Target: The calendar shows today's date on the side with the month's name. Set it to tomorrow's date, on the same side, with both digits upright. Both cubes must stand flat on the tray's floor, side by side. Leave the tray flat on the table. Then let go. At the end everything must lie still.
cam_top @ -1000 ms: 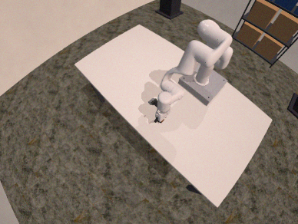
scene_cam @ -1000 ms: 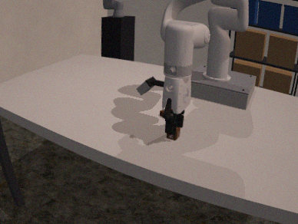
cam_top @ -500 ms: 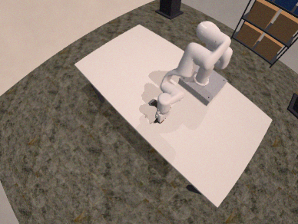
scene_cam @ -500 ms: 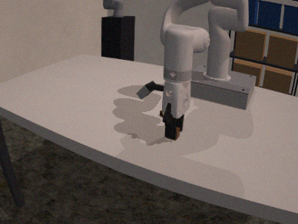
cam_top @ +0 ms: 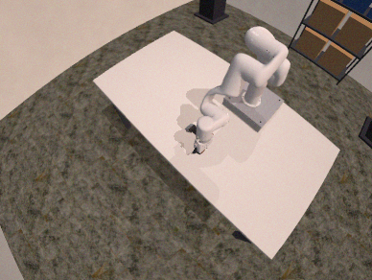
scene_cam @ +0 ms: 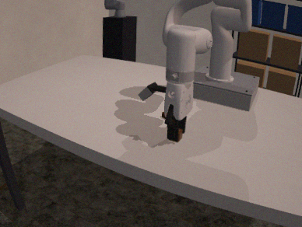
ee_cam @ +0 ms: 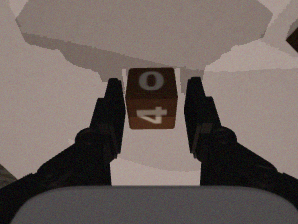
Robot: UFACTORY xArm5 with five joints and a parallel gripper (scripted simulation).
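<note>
My hand is 1 cm above the brown wooden cube. Round my hand: tray (11 cm behind, 6 cm to the right, 2 cm below).
</note>
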